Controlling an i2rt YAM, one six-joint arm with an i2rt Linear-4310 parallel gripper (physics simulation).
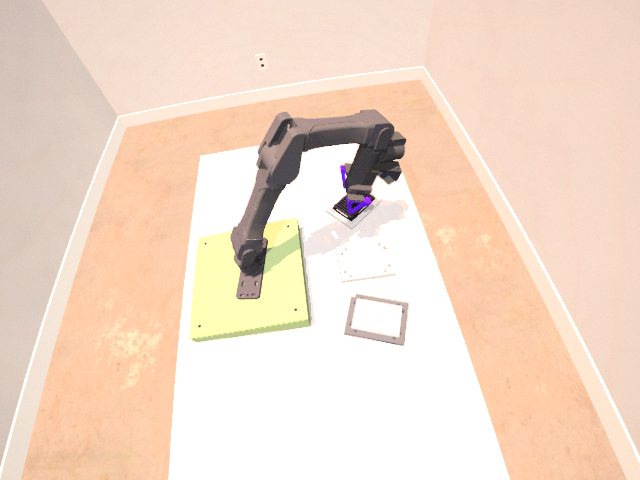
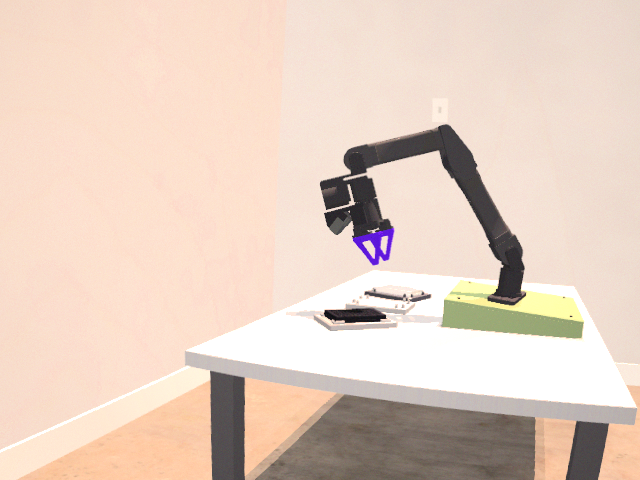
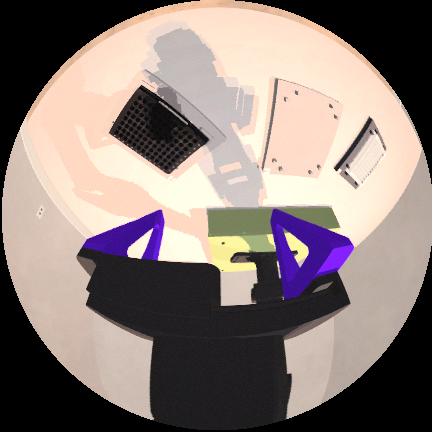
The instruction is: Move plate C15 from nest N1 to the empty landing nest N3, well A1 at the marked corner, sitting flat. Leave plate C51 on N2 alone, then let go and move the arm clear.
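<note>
A black well plate [image 1: 342, 207] [image 2: 354, 314] [image 3: 145, 135] lies on a pale nest [image 1: 352, 223] [image 2: 361, 326] that is turned at an angle on the table. A white well plate [image 1: 376, 316] [image 2: 395, 290] [image 3: 367, 155] lies on a dark grey nest [image 1: 374, 337] [image 2: 423, 296]. Between them is an empty pale nest [image 1: 367, 277] [image 2: 379, 306] [image 3: 302, 130] with small corner pegs. I cannot read plate or nest labels, or the A1 marks. My gripper [image 1: 347, 199] [image 2: 379, 261] [image 3: 217, 214] is open and empty, its purple fingers well above the table near the black plate.
The arm stands on a yellow-green base block [image 1: 281, 304] [image 2: 511, 322] [image 3: 270, 222] beside the nests. The white table [image 1: 320, 403] [image 2: 465, 361] runs past the nests. The arm's shadow falls across the black plate's nest and the table.
</note>
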